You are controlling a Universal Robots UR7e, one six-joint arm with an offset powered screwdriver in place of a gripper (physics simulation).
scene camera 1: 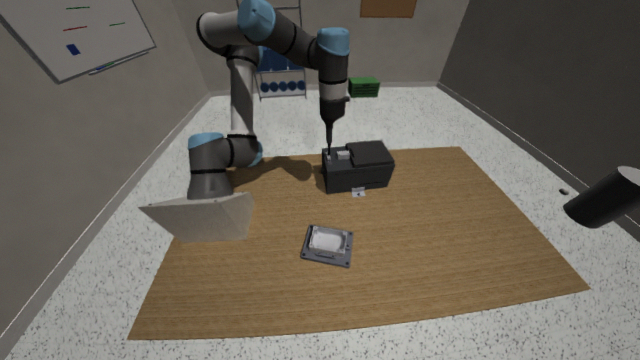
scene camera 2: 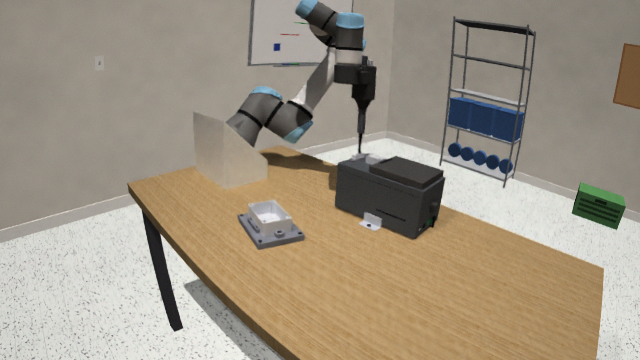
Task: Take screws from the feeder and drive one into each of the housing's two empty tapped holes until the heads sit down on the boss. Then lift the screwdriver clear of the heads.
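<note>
My screwdriver (scene camera 1: 329, 146) (scene camera 2: 360, 146) points straight down at the left end of the feeder's top, with its bit tip at or just above the pickup spot. Whether a screw is on the tip is too small to tell. The feeder (scene camera 1: 357, 177) (scene camera 2: 382, 197) is a dark box with a raised black lid, standing at the back of the table. The housing (scene camera 1: 326, 252) (scene camera 2: 276, 226) is a light open-topped box on a grey fixture plate (scene camera 1: 339, 262) (scene camera 2: 270, 241), well away from the screwdriver. Its tapped holes are too small to tell whether they hold screws.
A small metal bracket (scene camera 1: 358, 192) (scene camera 2: 370, 223) sits at the feeder's front foot. A pale angled panel (scene camera 1: 210, 220) (scene camera 2: 225, 155) stands by the arm's base on the wooden table (scene camera 1: 425, 240) (scene camera 2: 425, 290). A dark cylinder (scene camera 1: 602, 200) is at the right in scene camera 1.
</note>
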